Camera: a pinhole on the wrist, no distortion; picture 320 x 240 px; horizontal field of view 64.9 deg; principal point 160.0 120.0 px. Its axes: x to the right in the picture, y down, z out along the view. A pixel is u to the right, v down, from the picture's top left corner.
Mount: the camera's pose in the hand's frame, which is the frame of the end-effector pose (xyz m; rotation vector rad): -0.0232 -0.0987 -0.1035 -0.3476 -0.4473 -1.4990
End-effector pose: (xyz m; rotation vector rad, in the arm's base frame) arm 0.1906 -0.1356 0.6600 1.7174 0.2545 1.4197
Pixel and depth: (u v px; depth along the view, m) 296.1 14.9 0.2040
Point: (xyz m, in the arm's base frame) 0.2946 -0.2119 0.5078
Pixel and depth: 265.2 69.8 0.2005
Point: 0.2890 -0.1909 0.5556
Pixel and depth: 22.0 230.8 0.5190
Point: 0.2920 -0.3869 1.0761
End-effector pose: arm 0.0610 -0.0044 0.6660 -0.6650 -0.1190 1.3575
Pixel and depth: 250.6 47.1 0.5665
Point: -0.2000 -0.0328 1.1266
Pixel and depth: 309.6 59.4 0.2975
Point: 0.0237 -0.0268 0.9489
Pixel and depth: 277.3 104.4 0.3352
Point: -0.0099 0.0293 0.9360
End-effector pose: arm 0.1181 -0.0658 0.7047 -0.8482 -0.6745 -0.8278
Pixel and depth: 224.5 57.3 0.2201
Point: 0.0134 0.0447 0.7047
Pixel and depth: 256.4 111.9 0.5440
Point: -0.0213 0.3529 0.8870
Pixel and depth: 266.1 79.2 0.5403
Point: -0.0759 0.3705 0.8421
